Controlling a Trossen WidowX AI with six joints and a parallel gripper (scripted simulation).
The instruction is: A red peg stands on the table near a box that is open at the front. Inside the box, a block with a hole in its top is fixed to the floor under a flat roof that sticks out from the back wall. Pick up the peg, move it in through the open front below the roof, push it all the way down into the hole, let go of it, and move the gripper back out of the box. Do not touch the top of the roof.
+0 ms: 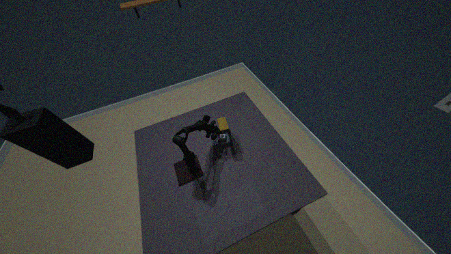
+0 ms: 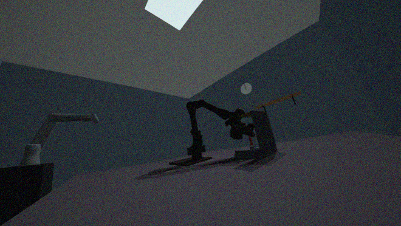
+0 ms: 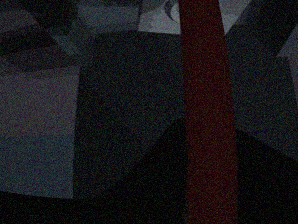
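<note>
Right now the yellow roof is 2 cm ahead of my gripper tip, 1 cm to the right of it and 12 cm above it. From my gripper tip the other things lie so: red peg: 3 cm behind, 1 cm to the left, 1 cm below.
</note>
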